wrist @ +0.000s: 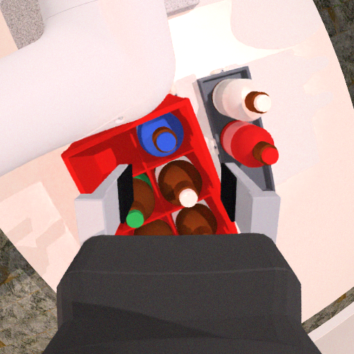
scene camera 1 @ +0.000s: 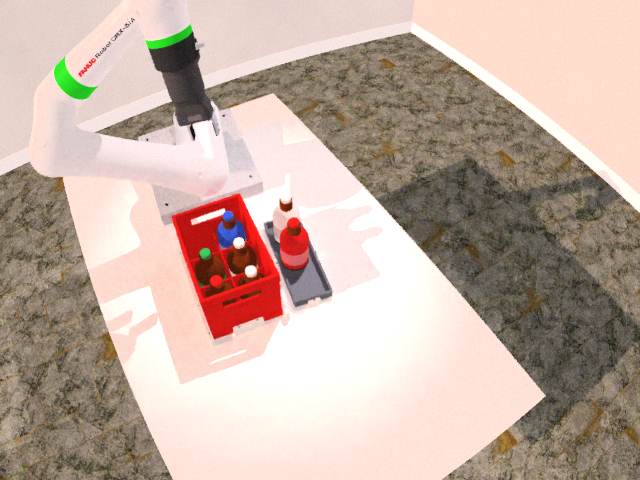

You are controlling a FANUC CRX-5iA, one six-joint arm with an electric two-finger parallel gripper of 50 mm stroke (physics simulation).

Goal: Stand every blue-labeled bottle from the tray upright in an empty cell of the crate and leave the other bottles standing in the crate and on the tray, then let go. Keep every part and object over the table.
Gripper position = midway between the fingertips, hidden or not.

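Scene:
The gripper appears in the wrist view (176,181), and a blue-labeled bottle is visible there too. The gripper can also be seen in scene camera 1 (205,135), as can the bottle. The spot on the bottle (wrist: 161,136) is the same spot as the one on the bottle (scene camera 1: 225,212).

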